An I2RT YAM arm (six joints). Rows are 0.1 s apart.
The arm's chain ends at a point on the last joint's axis. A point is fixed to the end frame.
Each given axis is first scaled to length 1.
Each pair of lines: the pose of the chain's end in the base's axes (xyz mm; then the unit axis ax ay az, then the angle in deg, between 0 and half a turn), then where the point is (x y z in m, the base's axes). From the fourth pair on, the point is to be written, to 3 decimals.
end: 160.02 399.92 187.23 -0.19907 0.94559 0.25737 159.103
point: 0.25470 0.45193 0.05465
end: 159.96 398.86 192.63 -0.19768 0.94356 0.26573 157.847
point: 0.25718 0.45322 0.06286
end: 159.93 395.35 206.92 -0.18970 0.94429 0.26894 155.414
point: 0.26289 0.44937 0.08151
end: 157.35 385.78 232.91 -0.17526 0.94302 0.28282 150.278
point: 0.271 0.441 0.118
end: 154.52 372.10 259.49 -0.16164 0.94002 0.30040 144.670
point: 0.280 0.428 0.157
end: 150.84 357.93 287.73 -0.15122 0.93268 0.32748 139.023
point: 0.286 0.417 0.201
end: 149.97 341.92 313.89 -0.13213 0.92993 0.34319 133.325
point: 0.294 0.398 0.241
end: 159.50 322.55 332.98 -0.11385 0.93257 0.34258 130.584
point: 0.308 0.373 0.266
